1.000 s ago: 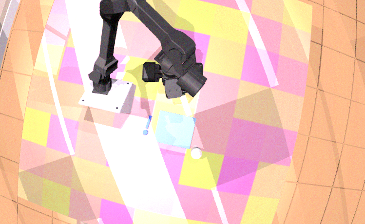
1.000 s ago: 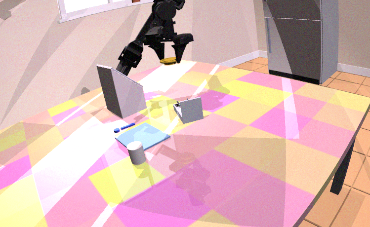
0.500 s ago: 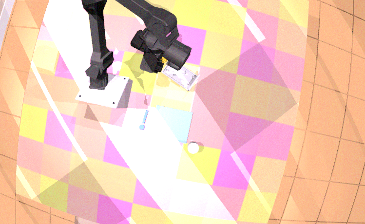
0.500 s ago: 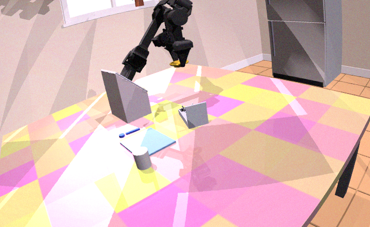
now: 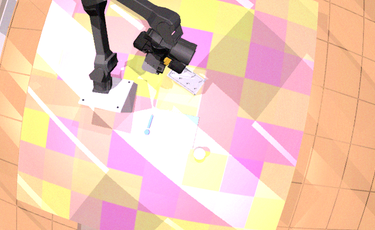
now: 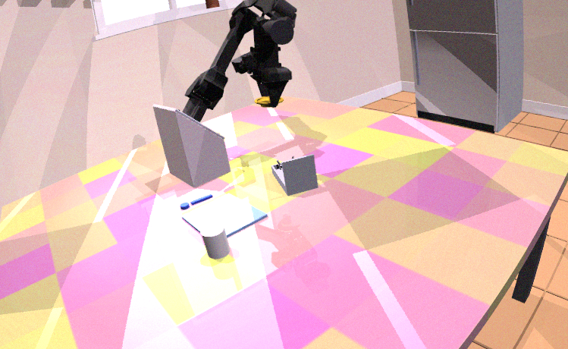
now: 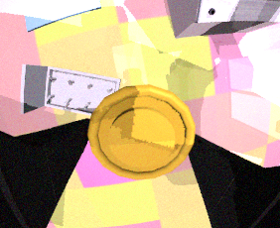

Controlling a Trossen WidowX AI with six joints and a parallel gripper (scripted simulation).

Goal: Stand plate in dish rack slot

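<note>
Right now the dish rack is 14 cm below my gripper tip, 9 cm ahead of it and 4 cm to the right of it. Round my gripper tip: light blue mat (25 cm to the right, 16 cm below, 9 cm ahead); then yellow plate (1 cm above); then blue spoon (25 cm to the right, 16 cm below, 3 cm behind).
</note>
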